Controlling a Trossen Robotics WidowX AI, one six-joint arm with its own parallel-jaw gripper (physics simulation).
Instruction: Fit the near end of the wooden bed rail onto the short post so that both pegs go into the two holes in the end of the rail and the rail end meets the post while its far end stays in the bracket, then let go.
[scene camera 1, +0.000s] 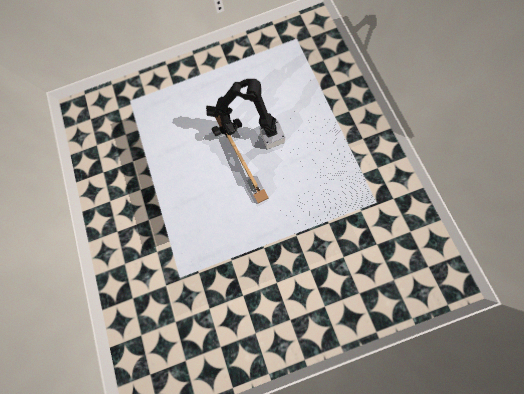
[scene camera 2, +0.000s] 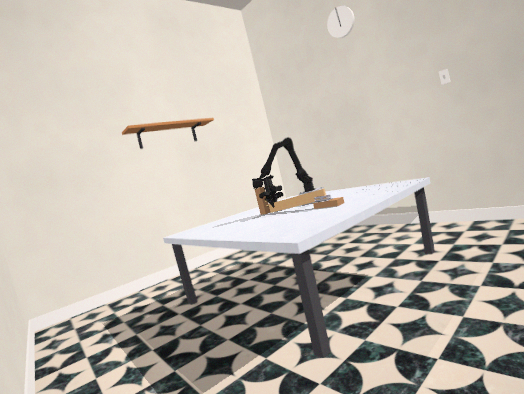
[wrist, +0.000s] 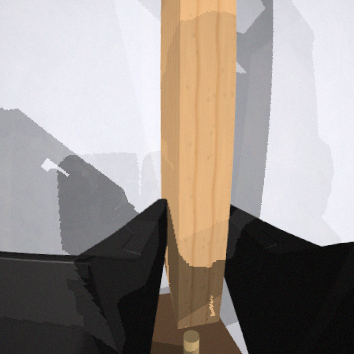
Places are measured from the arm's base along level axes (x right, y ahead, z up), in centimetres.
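Pixels of known places: gripper, fingertip midpoint: (scene camera 1: 228, 136) (scene camera 2: 274, 207) (wrist: 187, 206); arm's base, origin of the base link: (scene camera 1: 271, 131) (scene camera 2: 309, 190).
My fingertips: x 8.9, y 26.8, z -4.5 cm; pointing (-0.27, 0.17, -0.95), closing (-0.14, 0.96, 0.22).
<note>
For each thing: its top centre in the pictures, then the offset to it from my fingertips. "*": a spot on its surface instead. Level surfaces: height alone.
- peg, surface spot: (wrist: 191, 342) * dx +6.3, dy +0.5, dz +2.0 cm
- bracket, surface spot: (scene camera 2: 323, 198) (scene camera 1: 254, 186) * dx -38.3, dy -4.7, dz +1.4 cm
- wooden block, middle of its top: (scene camera 2: 327, 199) (scene camera 1: 257, 189) dx -40.1, dy -6.0, dz +0.0 cm
- white table, its level: dz -3.5 cm
The wooden rail (scene camera 1: 242, 160) (scene camera 2: 297, 200) (wrist: 207, 125) runs from the short post to the bracket. My gripper (scene camera 1: 228, 131) (scene camera 2: 272, 202) (wrist: 187, 206) is shut on the rail close to its near end, one finger on each side. The short post (scene camera 1: 218, 120) (scene camera 2: 260, 201) (wrist: 162, 312) stands upright beyond that end. In the wrist view one peg (wrist: 191, 342) shows just past the rail end, outside the rail; the second peg and the end holes are hidden. The rail's far end is at the bracket (scene camera 1: 256, 189) (scene camera 2: 322, 198); how deep it sits is too small to tell.
The bracket is fixed to a wooden block (scene camera 1: 260, 196) (scene camera 2: 330, 203) on the white table (scene camera 1: 210, 235) (scene camera 2: 240, 232). The arm's base (scene camera 1: 273, 142) stands on the table beside the rail. A wall shelf (scene camera 2: 167, 126) hangs away from the table.
</note>
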